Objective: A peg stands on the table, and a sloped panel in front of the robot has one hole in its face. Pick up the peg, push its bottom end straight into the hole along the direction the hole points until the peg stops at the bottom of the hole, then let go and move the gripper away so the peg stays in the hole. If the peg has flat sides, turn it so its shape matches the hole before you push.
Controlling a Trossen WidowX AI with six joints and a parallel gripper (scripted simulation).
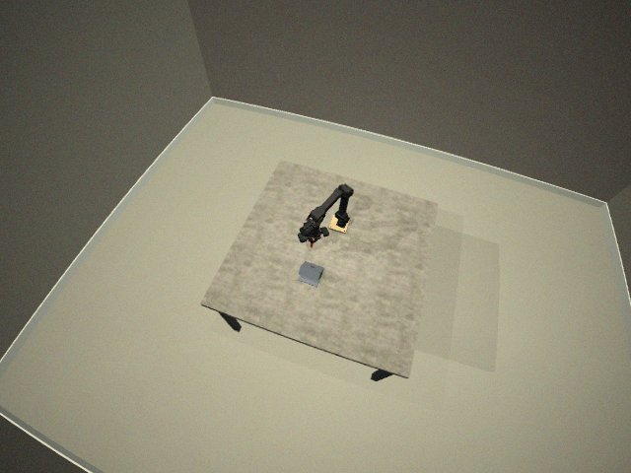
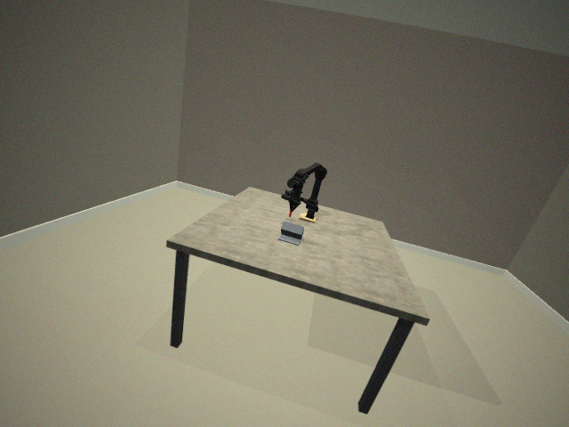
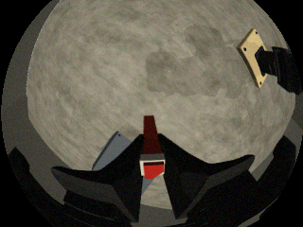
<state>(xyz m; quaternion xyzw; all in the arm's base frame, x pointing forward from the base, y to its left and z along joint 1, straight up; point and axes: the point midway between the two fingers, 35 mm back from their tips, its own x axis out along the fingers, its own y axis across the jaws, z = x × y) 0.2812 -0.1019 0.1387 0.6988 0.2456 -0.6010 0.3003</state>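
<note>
Right now my gripper tip is 15 cm short of the grey sloped panel, 7 cm above it and 6 cm to the right of it. The rest, counted from my gripper tip: red peg (2 cm above).
</note>
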